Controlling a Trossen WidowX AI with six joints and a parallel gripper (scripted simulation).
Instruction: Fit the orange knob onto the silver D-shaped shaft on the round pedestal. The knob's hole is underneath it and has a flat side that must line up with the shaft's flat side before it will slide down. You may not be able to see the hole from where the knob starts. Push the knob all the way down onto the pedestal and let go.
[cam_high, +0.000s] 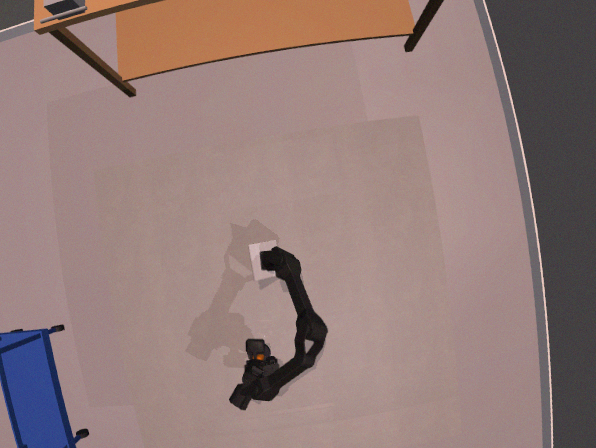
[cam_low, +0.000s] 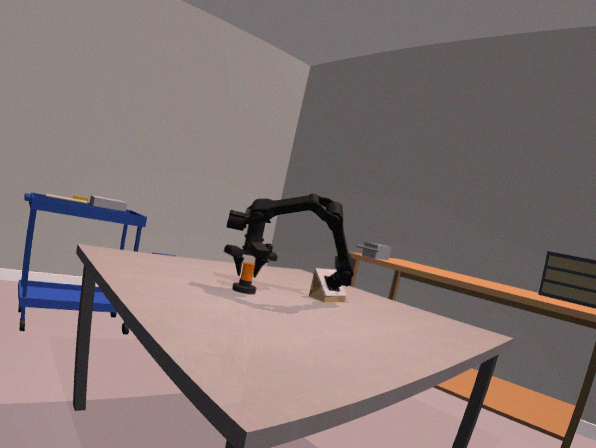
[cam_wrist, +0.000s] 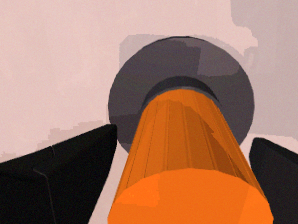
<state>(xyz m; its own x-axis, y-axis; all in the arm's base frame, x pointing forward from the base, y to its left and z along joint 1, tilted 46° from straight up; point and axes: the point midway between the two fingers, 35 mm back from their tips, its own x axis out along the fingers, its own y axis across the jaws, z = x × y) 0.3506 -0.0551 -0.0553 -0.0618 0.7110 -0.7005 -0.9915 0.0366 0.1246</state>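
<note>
Now: the round dark pedestal 2 cm below my gripper tip. Round my gripper tip: orange knob 3 cm above.
</note>
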